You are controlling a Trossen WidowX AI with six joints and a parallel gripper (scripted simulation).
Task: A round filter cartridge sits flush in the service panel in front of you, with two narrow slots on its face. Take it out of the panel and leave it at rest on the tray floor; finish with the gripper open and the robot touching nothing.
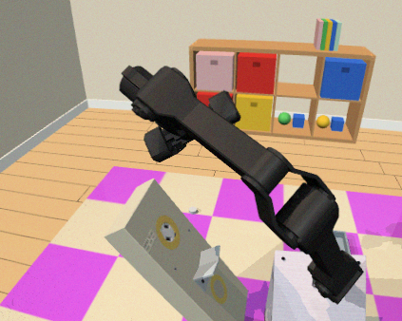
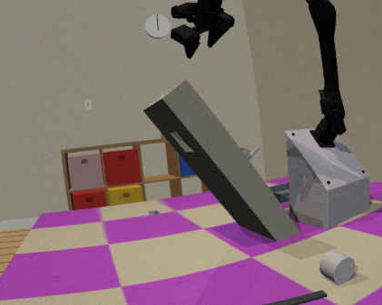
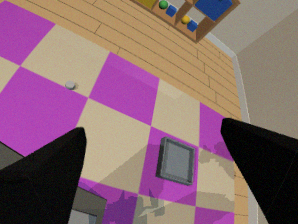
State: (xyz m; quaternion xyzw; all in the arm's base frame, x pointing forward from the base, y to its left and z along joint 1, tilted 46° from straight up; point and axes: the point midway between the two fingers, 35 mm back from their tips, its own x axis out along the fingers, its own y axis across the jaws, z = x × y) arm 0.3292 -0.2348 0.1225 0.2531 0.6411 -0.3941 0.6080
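Right now the white round filter cartridge is 21 cm below my gripper tip, 10 cm to the left of it and 7 cm ahead of it. Also, from my gripper tip: grey tray-like bracket (30 cm below, 10 cm to the left, 3 cm behind).
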